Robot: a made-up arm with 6 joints.
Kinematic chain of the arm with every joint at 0, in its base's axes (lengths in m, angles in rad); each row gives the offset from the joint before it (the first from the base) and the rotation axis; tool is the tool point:
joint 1: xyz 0 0 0.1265 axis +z
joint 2: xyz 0 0.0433 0 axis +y
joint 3: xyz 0 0 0.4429 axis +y
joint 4: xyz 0 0 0.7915 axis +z
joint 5: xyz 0 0 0 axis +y
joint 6: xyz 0 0 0.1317 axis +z
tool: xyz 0 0 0
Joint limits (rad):
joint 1: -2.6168..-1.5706
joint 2: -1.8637..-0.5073
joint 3: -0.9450..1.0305
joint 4: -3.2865..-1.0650
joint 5: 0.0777..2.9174
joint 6: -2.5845..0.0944
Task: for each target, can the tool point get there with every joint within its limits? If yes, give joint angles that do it. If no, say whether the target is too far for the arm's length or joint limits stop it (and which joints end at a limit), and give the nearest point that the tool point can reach.
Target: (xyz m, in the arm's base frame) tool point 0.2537 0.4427 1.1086
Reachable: yes | joints -2.1913 -0.9009 0.7616 -2.1428 2.1222 -1.0576
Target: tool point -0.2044 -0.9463 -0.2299
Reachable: no: joint limits stop it (at a limit: joint 1, joint 2, joint 3, joint 4) | nearest point 0.5132 0.2298 -0.7059 | short by 1.458 m
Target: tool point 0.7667 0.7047 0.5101
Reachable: yes | joints -2.4392 -0.8322 -0.5295 -2.2150 2.1887 -1.2775
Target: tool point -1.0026 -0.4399 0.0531
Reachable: no: joint limits stop it (at a limit: joint 2, joint 3, joint 4) | nearest point -0.1854 -0.0813 1.1139 | short by 1.386 m
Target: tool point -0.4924 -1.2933 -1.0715
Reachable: no: too far | nearest point 0.5111 0.2241 -0.7738 | short by 1.843 m
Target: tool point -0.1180 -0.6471 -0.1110
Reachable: no: joint limits stop it (at a limit: joint 1, joint 2, joint 3, joint 4) | nearest point 0.5192 0.2356 -0.6872 | short by 1.232 m
